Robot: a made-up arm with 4 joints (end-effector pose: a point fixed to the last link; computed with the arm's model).
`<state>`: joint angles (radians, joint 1 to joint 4).
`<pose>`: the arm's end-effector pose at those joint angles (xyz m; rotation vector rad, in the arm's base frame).
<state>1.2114 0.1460 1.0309 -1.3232</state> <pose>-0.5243 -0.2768 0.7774 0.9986 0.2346 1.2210</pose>
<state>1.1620 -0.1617 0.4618 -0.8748</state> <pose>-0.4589 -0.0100 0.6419 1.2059 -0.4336 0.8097</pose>
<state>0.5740 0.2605 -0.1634 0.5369</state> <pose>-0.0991 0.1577 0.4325 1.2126 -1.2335 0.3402</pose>
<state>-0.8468 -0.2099 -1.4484 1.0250</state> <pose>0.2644 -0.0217 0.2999 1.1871 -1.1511 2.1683</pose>
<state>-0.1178 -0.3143 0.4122 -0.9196</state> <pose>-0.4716 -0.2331 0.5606 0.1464 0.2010 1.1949</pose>
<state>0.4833 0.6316 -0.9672 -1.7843</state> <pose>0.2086 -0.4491 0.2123 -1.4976 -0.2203 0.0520</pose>
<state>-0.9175 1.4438 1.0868 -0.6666</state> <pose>-0.2229 -0.2631 0.2301 -1.3097 0.2655 -0.3310</pose>
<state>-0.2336 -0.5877 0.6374 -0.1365</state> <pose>-0.5394 -0.2081 0.8138 1.0335 0.2618 0.9103</pose>
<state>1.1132 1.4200 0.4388 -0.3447</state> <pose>-0.1445 0.2259 0.3677 0.3623 0.0437 -0.2261</pose>
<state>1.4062 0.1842 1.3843 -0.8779</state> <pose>-0.5000 -0.4413 0.9033 1.7191 0.3436 1.0660</pose>
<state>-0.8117 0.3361 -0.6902 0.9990</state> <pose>0.1139 -0.3216 0.3061 0.5936 -0.8026 1.6666</pose>
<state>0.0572 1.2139 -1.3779 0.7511</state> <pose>0.4938 -0.5602 0.4465 -0.4047 -1.1998 1.8421</pose>
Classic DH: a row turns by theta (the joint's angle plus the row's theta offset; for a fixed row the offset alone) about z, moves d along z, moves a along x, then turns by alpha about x. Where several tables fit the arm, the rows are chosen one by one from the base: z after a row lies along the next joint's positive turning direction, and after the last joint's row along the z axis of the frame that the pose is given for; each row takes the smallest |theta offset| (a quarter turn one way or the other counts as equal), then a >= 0, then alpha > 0; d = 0 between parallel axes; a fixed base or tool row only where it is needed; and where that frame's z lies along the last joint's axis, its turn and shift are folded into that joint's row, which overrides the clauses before.
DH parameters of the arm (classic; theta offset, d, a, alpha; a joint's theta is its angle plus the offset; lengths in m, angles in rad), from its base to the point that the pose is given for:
base (fixed): -1.5473 0.6255 0.1578 -1.8031
joint 1: -0.2709 -0.0329 0.1626 -2.3046
joint 2: 1.4002 -0.1859 0.0599 -1.7905
joint 3: 0.589 0.1364 -0.337 -1.5708
joint 4: -0.7465 -0.4138 -0.0194 -1.8178
tool (fixed): -0.6096 -0.1955 0 0

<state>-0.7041 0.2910 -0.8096 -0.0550</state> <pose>0.2959 -0.4015 0.2857 -0.5201 -0.8476 1.5984</pose>
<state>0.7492 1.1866 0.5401 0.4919</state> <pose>-0.0732 0.2195 0.4368 0.7005 -0.6431 -0.3639</pose>
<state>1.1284 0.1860 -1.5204 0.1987</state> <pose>0.5964 -0.0538 0.5125 0.1832 -2.2920 0.0861</pose>
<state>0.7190 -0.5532 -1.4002 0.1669</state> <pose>0.3913 0.1496 0.7888 0.8793 -2.4403 0.1227</pose>
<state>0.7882 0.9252 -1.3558 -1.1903</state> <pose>0.4002 -0.5660 0.1996 -1.3777 -0.7497 0.0532</pose>
